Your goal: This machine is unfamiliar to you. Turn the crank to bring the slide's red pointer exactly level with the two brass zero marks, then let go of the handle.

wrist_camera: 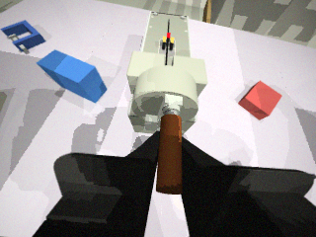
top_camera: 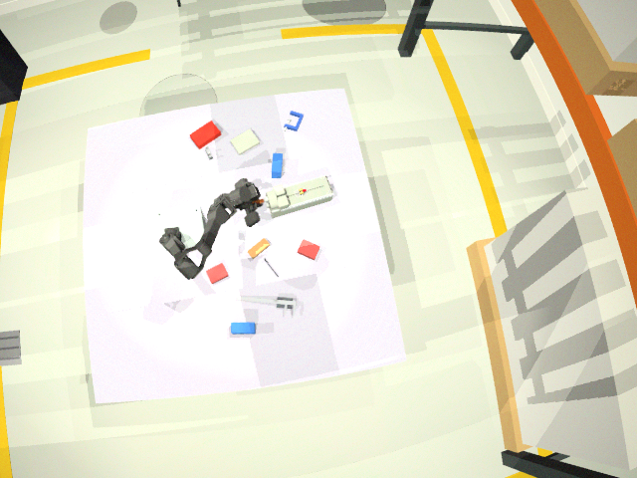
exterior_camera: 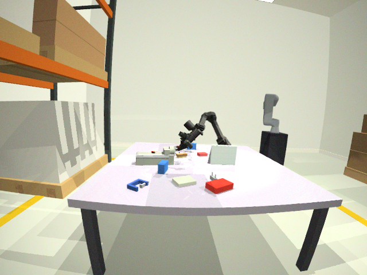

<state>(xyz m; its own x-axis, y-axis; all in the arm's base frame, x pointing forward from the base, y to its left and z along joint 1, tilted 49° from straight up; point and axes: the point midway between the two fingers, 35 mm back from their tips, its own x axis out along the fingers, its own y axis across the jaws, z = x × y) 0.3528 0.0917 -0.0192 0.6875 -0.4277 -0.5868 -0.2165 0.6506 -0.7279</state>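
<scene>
The crank lies 10 mm above my gripper tip. Also, from my gripper tip: red pointer (170 mm ahead, 40 mm to the left, 10 mm below); then orange-brown crank handle (30 mm above, 20 mm behind); then brown block (160 mm to the right, 80 mm below, 30 mm behind).
</scene>
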